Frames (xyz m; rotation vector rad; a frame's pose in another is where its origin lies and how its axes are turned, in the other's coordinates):
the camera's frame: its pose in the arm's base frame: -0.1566 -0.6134 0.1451 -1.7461 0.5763 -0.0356
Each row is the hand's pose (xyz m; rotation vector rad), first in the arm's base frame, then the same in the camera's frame.
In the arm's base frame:
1: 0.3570 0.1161 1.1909 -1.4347 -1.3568 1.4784
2: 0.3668 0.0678 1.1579 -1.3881 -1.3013 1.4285
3: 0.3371 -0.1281 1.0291 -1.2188 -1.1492 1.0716
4: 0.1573 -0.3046 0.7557 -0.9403 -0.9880 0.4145
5: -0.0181 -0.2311 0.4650 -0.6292 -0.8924 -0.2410
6: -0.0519 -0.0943 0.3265 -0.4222 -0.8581 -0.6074
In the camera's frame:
1: -0.1303 -1.2519 0.5526 -0.5268 -2.0340 -0.4416
2: -0.0934 -1.2181 0.5207 -0.4317 -2.0070 -0.4228
3: -0.0061 -1.0610 0.3673 -0.0116 -1.8119 -0.4925
4: -0.0175 -0.7195 0.2209 0.6076 -1.3836 -0.7281
5: -0.1190 -0.3987 0.3075 1.1293 -0.8824 -1.0289
6: -0.1640 -0.2780 0.4573 1.3966 -0.5703 -1.2185

